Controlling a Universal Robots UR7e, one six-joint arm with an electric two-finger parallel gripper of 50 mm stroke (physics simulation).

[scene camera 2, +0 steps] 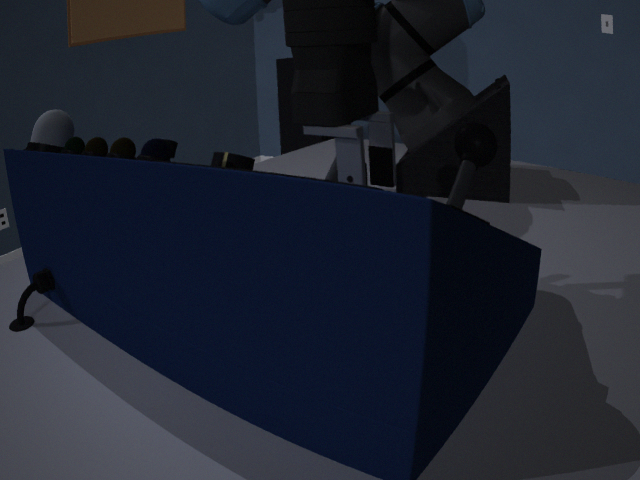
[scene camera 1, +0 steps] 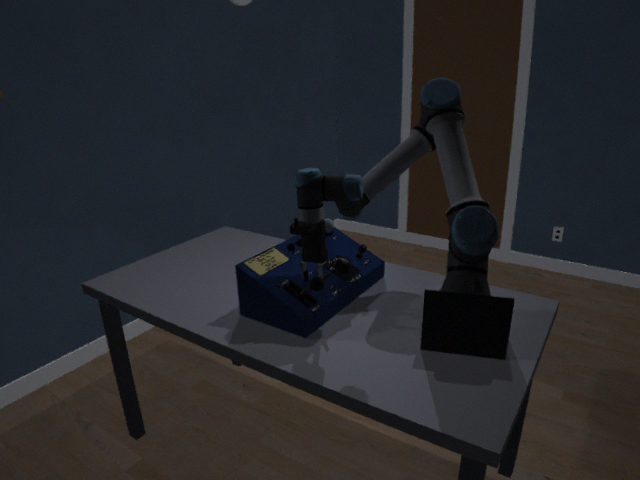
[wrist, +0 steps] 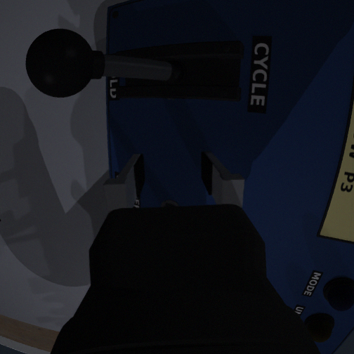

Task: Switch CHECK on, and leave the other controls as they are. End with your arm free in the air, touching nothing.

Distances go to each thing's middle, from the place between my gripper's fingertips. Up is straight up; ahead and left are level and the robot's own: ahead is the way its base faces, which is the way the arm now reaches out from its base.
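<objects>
Relative to the cycle lever [wrist: 59, 62], my hand is 7 cm to the right of it, 4 cm past it and 2 cm below it. The blue console [scene camera 2: 361, 324] is 11 cm to the right of my hand and 8 cm ahead of it.
</objects>
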